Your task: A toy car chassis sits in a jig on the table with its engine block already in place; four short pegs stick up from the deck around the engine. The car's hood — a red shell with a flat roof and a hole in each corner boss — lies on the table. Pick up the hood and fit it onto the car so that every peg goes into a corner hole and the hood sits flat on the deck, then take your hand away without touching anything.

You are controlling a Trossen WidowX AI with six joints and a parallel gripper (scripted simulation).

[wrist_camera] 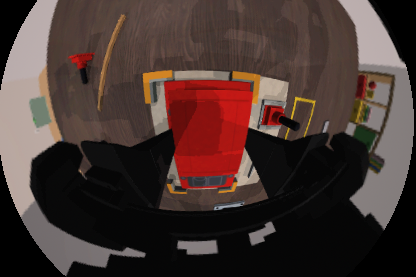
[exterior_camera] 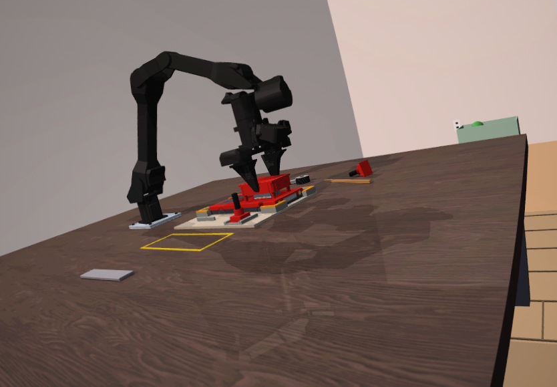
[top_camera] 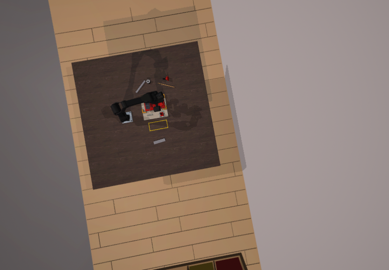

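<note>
Now: the red hood 1 cm above my gripper tip. The rest, counted from my gripper tip: cream jig plate (5 cm behind, 2 cm to the right, 3 cm below); wooden stick (7 cm ahead, 19 cm to the left, 4 cm below); grey engine block (1 cm behind, 2 cm below).
</note>
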